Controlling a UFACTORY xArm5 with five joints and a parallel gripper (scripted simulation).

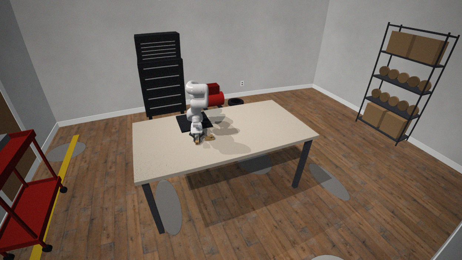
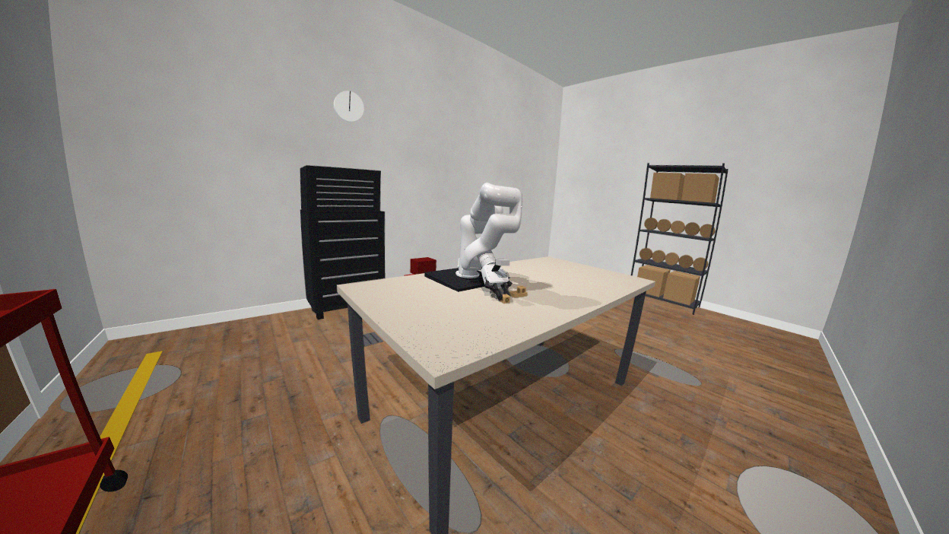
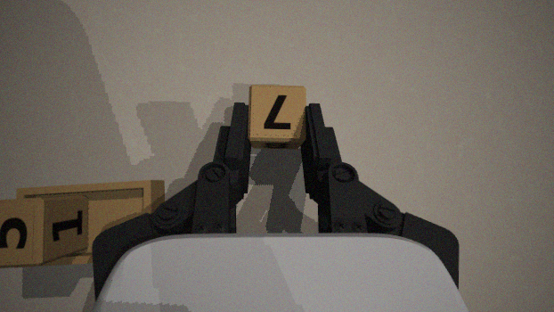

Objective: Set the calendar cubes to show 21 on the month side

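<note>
My hand is 3 cm past the wooden tray, 11 cm to the right of it and 2 cm above it. Also, from my hand: wooden digit cube: 2 cm ahead, 1 cm below.
</note>
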